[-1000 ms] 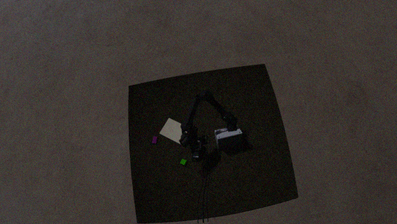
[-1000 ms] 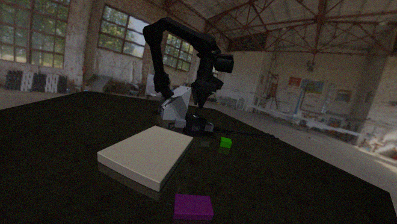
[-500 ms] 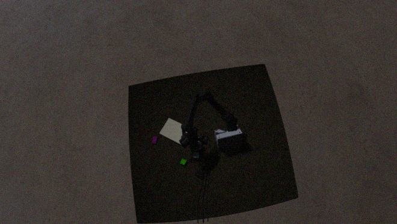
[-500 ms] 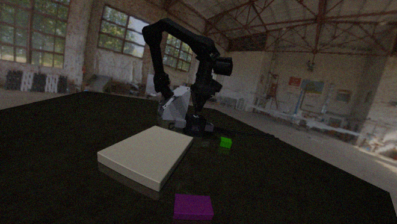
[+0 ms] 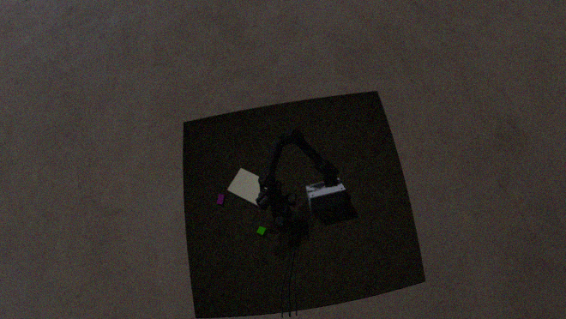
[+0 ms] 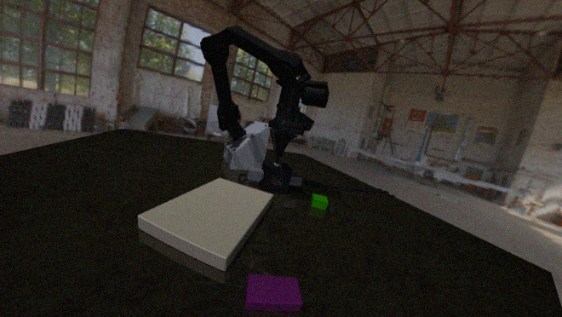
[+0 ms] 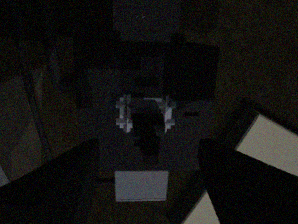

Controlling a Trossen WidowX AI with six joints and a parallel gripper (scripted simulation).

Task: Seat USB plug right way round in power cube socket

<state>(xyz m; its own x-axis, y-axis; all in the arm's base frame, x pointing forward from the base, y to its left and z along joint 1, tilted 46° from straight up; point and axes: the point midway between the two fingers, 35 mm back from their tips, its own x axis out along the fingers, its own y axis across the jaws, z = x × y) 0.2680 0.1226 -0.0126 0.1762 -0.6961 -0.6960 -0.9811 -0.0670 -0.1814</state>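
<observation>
Right now the USB plug is 1 cm below my gripper tip. Also, from my gripper tip: green cube 11 cm to the left, 10 cm ahead, 9 cm below; USB socket 4 cm below, 1 cm to the left; flat slab 16 cm ahead, 15 cm to the right, 9 cm below.
</observation>
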